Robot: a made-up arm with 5 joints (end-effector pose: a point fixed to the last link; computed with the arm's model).
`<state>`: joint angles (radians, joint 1 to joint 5).
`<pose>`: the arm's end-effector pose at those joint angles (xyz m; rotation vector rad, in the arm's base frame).
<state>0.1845 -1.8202 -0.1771 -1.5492 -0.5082</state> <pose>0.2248 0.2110 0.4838 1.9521 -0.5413 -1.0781</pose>
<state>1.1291 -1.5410 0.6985 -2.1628 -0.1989</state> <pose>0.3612 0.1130 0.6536 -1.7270 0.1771 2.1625</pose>
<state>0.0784 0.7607 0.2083 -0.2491 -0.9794</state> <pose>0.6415 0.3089 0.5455 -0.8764 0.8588 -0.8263</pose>
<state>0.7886 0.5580 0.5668 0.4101 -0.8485</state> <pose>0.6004 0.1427 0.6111 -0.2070 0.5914 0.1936</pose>
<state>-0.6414 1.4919 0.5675 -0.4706 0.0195</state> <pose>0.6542 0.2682 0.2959 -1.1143 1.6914 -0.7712</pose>
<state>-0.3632 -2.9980 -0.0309 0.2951 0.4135</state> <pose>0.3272 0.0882 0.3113 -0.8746 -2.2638 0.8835</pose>
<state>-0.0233 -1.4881 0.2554 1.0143 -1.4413</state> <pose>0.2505 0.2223 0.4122 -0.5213 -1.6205 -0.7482</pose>
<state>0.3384 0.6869 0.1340 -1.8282 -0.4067</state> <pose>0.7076 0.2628 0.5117 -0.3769 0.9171 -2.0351</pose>
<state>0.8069 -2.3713 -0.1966 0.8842 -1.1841</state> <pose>0.3439 0.2201 0.2391 0.4798 -2.0625 -1.3772</pose>
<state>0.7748 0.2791 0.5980 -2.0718 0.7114</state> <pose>0.5731 0.1857 0.5432 0.7609 0.2661 -1.2558</pose>
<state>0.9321 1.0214 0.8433 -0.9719 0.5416</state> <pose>0.6261 0.2361 0.4961 0.3616 1.1785 0.2180</pose>
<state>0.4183 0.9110 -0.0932 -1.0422 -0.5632</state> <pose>0.6958 0.1992 0.4972 -0.3356 1.4244 -1.2556</pose>
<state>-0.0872 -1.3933 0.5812 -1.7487 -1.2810</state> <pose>0.3838 0.4396 0.6551 1.4553 -0.4522 -2.5578</pose>
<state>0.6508 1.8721 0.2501 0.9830 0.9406</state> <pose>0.5215 0.3202 0.2551 -1.4606 -1.6265 -1.5546</pose>
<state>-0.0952 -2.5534 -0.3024 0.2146 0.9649</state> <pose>0.2964 0.1032 0.4399 -0.9167 -1.6176 1.3505</pose>
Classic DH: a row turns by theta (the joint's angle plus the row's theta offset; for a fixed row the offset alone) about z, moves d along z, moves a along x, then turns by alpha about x. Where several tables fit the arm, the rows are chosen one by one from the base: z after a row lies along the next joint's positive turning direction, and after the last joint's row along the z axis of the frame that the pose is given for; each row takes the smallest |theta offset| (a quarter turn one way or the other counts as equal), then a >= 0, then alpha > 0; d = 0 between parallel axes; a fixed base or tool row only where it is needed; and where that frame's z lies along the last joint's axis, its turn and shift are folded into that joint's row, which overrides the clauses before.
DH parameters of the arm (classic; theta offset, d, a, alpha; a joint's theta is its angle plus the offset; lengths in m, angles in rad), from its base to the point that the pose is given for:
base (fixed): 1.5708 0.3738 0.1897 1.5708
joint 1: 1.5708 0.47 0.0403 1.5708
joint 2: 0.1671 0.0399 -0.0273 1.4547
joint 3: 1.5513 -0.1353 -0.0277 1.4048
joint 4: 0.2732 0.1883 0.0653 0.7687
joint 5: 0.5652 -0.2754 -0.0405 -0.4188
tool (fixed): -2.2676 0.2934 0 0

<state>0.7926 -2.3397 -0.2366 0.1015 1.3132</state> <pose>0.2996 0.0653 0.4168 -0.3038 -1.7352 0.8372</pose>
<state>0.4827 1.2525 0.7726 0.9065 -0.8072</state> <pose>0.6918 0.2888 0.4900 -0.4468 1.0536 1.1976</pose>
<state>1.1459 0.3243 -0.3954 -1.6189 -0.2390</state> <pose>0.6229 -0.0043 0.4344 1.0015 1.9004 -1.3026</pose>
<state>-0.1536 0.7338 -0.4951 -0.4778 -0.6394</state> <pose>0.6264 0.1538 0.5503 -0.1463 1.1195 -1.2564</pose>
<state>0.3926 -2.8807 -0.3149 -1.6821 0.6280</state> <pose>0.3858 0.1690 0.2975 1.8613 -2.3118 0.7857</pose>
